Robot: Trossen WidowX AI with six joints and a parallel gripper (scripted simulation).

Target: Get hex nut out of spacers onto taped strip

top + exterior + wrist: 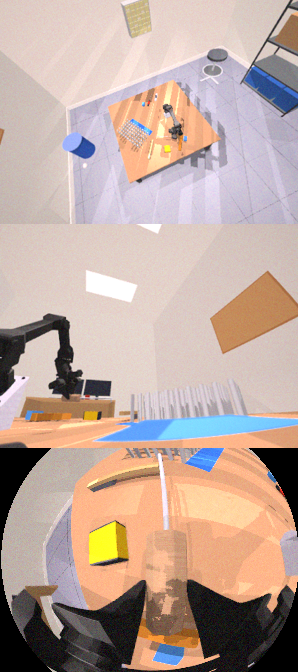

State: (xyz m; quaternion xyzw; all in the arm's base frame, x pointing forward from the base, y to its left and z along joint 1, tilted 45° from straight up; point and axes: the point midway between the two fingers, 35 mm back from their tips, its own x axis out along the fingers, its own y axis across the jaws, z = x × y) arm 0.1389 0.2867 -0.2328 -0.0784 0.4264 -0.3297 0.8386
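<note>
My gripper tip is 100 mm to the right of the orange bar, 90 mm above it and 80 mm past it. From my gripper tip the other things lie so: blue taped strip (410 mm to the right, 300 mm ahead, 100 mm below).
</note>
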